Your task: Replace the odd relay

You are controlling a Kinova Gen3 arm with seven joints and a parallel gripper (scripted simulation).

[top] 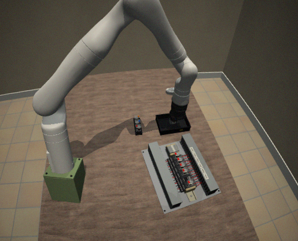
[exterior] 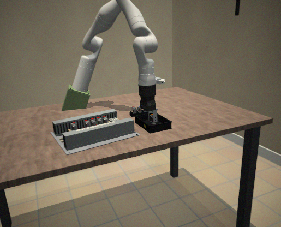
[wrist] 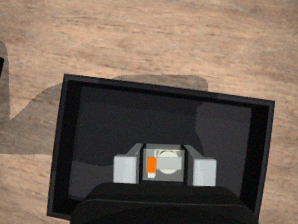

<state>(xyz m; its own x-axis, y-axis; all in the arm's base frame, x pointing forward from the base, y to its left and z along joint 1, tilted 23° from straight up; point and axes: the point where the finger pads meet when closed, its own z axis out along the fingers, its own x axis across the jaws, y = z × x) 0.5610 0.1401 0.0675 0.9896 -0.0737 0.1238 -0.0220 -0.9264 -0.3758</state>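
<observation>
Now: hand 2 cm above the black tray.
</observation>
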